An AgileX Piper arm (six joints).
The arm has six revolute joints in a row. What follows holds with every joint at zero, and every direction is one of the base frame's.
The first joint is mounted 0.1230 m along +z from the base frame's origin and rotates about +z.
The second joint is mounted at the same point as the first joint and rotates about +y.
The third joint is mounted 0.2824 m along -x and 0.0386 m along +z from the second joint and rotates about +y.
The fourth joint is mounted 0.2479 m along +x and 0.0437 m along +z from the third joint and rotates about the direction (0.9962, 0, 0.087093).
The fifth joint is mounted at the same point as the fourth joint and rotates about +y.
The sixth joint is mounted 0.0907 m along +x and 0.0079 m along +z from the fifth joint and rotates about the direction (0.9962, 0, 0.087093).
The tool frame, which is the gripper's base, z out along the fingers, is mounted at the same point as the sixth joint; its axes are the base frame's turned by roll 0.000, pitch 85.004 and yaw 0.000 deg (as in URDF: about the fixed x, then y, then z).
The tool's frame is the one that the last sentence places.
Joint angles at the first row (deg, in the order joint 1, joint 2, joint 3, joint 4, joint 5, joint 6):
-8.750, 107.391, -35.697, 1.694, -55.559, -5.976
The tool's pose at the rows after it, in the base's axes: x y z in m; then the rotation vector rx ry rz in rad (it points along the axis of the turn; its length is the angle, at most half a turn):
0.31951 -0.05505 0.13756 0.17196 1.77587 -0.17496
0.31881 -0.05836 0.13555 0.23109 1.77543 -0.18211
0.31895 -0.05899 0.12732 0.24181 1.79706 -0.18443
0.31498 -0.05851 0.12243 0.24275 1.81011 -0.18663
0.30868 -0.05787 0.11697 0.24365 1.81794 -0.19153
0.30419 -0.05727 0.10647 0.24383 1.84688 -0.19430
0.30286 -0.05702 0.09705 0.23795 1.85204 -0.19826
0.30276 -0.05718 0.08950 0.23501 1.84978 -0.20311
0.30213 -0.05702 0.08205 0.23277 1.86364 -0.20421
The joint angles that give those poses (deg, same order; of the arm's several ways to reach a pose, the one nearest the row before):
-8.749, 107.390, -34.342, 4.411, -56.071, -3.113
-8.749, 107.751, -34.343, 6.979, -56.171, -2.472
-8.750, 109.262, -34.344, 7.413, -56.390, -2.385
-8.749, 109.747, -33.370, 7.459, -57.103, -2.386
-8.750, 110.289, -31.818, 7.562, -58.751, -2.386
-8.750, 111.937, -30.800, 7.548, -59.769, -2.385
-8.749, 114.157, -30.458, 7.352, -62.071, -2.386
-8.749, 116.175, -30.458, 7.333, -64.237, -2.386
-8.750, 117.804, -30.459, 7.232, -65.087, -2.386

